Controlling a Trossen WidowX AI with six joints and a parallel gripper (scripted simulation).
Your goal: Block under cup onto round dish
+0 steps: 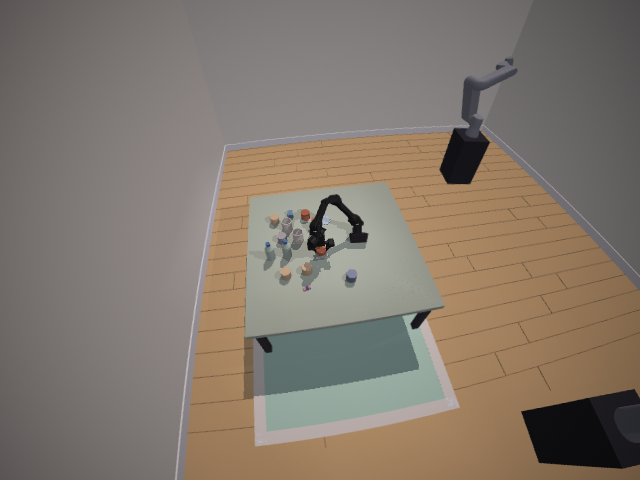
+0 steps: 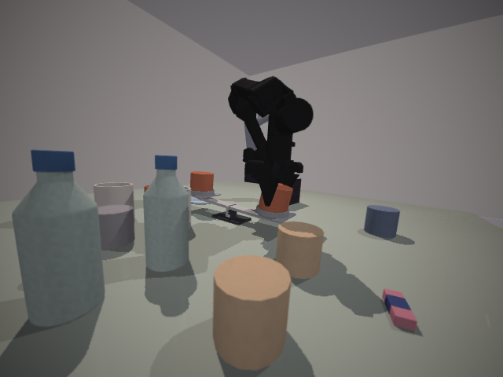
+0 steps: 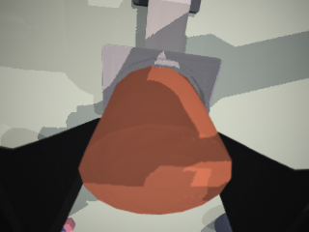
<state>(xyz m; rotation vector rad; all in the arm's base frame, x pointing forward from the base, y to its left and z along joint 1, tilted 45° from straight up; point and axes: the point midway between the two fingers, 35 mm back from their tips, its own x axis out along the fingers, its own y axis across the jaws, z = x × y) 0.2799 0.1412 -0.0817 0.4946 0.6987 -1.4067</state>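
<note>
Right now the balance beam is 140 mm to the right of my gripper tip, 30 mm below it and 20 mm ahead of it. From my gripper tip the other things lie so: balance (140 mm to the right, 40 mm below, 20 mm ahead); then pink-and-blue eraser (260 mm to the left, 100 mm ahead, 60 mm below); then pale teal block (10 mm to the right, 10 mm below).
</note>
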